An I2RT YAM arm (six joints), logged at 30 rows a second.
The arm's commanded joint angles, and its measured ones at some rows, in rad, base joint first. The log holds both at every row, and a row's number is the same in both.
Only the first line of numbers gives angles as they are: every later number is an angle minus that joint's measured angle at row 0.
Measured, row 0: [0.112 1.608 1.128 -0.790 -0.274 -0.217]
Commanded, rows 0 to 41: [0.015 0.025 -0.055 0.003 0.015 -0.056]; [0.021 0.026 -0.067 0.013 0.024 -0.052]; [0.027 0.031 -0.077 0.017 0.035 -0.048]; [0.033 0.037 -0.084 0.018 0.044 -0.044]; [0.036 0.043 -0.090 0.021 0.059 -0.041]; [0.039 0.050 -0.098 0.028 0.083 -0.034]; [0.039 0.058 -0.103 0.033 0.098 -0.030]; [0.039 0.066 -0.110 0.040 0.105 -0.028]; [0.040 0.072 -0.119 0.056 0.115 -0.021]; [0.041 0.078 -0.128 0.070 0.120 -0.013]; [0.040 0.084 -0.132 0.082 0.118 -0.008]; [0.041 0.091 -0.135 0.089 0.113 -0.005]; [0.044 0.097 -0.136 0.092 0.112 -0.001]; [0.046 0.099 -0.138 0.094 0.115 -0.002]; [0.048 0.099 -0.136 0.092 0.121 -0.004]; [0.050 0.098 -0.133 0.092 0.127 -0.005]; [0.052 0.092 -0.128 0.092 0.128 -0.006]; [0.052 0.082 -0.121 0.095 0.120 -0.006]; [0.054 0.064 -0.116 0.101 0.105 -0.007]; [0.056 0.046 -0.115 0.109 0.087 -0.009]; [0.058 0.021 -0.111 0.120 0.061 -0.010]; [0.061 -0.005 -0.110 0.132 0.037 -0.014]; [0.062 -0.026 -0.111 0.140 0.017 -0.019]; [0.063 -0.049 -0.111 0.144 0.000 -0.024]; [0.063 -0.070 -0.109 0.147 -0.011 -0.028]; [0.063 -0.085 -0.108 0.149 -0.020 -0.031]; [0.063 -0.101 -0.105 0.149 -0.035 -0.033]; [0.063 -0.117 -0.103 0.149 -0.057 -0.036]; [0.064 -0.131 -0.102 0.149 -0.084 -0.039]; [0.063 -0.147 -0.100 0.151 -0.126 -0.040]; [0.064 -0.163 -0.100 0.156 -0.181 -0.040]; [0.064 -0.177 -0.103 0.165 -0.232 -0.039]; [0.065 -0.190 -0.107 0.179 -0.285 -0.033]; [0.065 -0.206 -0.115 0.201 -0.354 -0.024]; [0.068 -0.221 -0.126 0.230 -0.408 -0.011]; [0.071 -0.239 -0.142 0.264 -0.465 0.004]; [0.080 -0.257 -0.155 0.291 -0.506 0.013]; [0.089 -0.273 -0.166 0.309 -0.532 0.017]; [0.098 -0.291 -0.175 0.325 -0.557 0.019]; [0.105 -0.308 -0.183 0.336 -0.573 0.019]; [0.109 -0.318 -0.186 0.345 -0.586 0.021]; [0.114 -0.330 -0.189 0.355 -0.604 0.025]
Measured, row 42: [0.100 -0.294 -0.157 0.291 -0.459 0.023]
